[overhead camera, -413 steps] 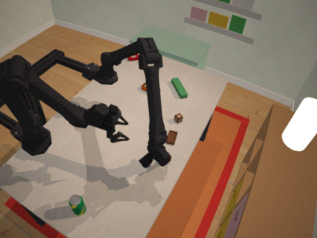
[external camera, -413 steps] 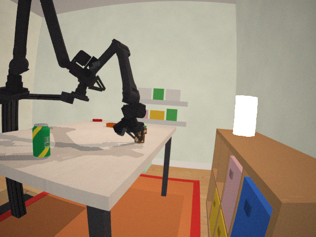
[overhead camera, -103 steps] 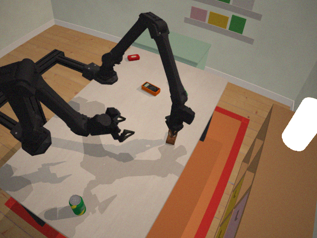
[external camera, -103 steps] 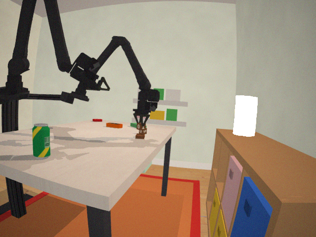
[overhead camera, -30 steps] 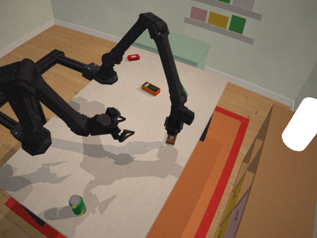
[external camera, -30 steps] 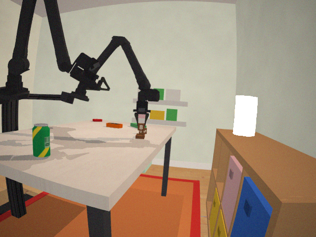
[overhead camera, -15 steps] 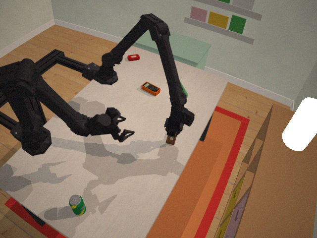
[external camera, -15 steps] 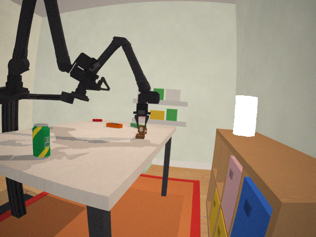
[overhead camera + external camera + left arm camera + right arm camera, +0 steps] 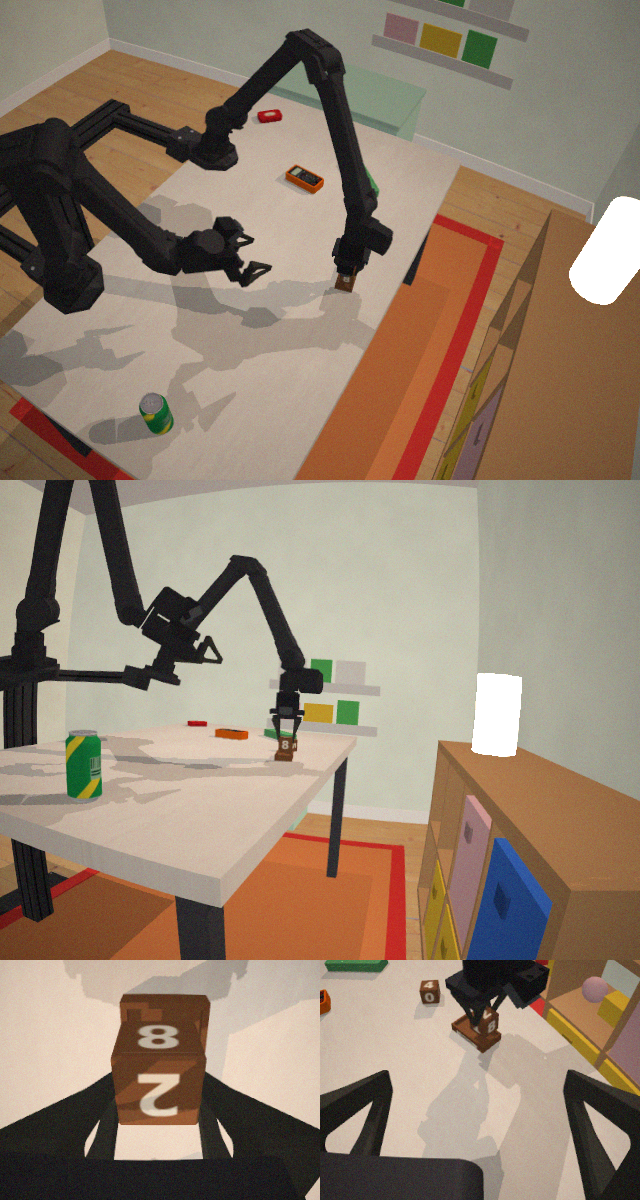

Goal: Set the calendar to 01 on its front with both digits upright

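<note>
My left gripper is now 10 mm above the brown number cube. Round my left hand: red item 660 mm behind, 620 mm to the left, 40 mm below; then brown tray 50 mm below, 10 mm to the left, 10 mm behind; then orange multimeter 330 mm to the left, 330 mm behind, 40 mm below.
</note>
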